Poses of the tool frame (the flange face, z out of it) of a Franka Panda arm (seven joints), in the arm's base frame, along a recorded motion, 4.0 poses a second.
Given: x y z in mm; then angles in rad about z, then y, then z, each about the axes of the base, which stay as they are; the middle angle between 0 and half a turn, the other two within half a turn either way.
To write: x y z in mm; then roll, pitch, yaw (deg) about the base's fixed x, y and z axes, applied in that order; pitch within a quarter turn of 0, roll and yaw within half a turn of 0. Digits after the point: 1 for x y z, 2 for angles.
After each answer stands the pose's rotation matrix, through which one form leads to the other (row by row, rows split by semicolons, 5 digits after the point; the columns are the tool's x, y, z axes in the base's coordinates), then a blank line. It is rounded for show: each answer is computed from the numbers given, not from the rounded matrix.
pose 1, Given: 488.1 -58.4 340.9 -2.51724 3.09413 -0.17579
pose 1, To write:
488.1 -58.4 340.9 -178.41 -2.21 -45.88
0.69570 -0.71681 0.04671; -0.71730 -0.69672 -0.00830; 0.03849 -0.02773 -0.99887

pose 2, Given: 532.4 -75.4 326.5 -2.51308 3.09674 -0.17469
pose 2, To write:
532.4 -75.4 326.5 -178.49 -2.08 -46.05
0.69360 -0.71900 0.04416; -0.71944 -0.69451 -0.00779; 0.03627 -0.02636 -0.99899

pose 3, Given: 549.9 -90.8 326.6 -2.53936 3.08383 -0.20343
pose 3, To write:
549.9 -90.8 326.6 -178.12 -2.73 -46.21
0.69129 -0.72036 0.05654; -0.72101 -0.69282 -0.01166; 0.04757 -0.03270 -0.99833

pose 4, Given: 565.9 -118.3 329.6 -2.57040 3.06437 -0.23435
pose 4, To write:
565.9 -118.3 329.6 -177.60 -3.72 -46.23
0.69028 -0.71964 0.07504; -0.72062 -0.69309 -0.01791; 0.06490 -0.04171 -0.99702

